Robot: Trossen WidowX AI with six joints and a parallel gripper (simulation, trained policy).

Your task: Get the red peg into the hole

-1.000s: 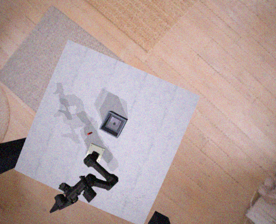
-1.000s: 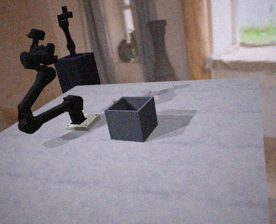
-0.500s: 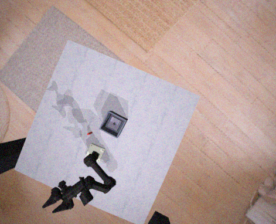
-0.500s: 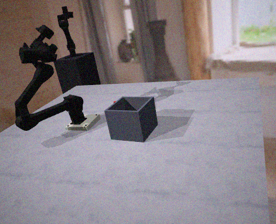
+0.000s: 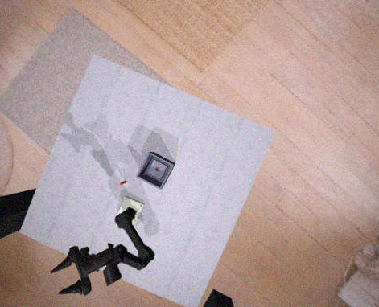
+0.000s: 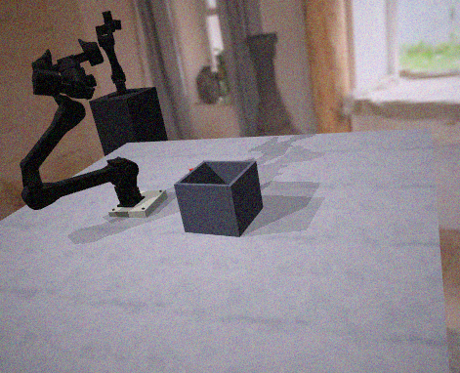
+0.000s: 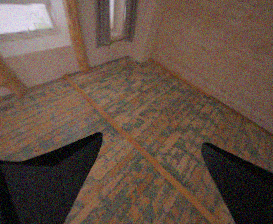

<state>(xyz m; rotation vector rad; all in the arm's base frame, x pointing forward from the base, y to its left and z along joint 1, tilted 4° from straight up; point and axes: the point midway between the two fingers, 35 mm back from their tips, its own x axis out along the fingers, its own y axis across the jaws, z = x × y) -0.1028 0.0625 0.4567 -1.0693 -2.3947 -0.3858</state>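
Right now my gripper tip is 300 mm short of the red peg, 70 mm to the right of it and 450 mm above it. Round my gripper tip: light grey plate 480 mm ahead, 80 mm to the right, 450 mm below.
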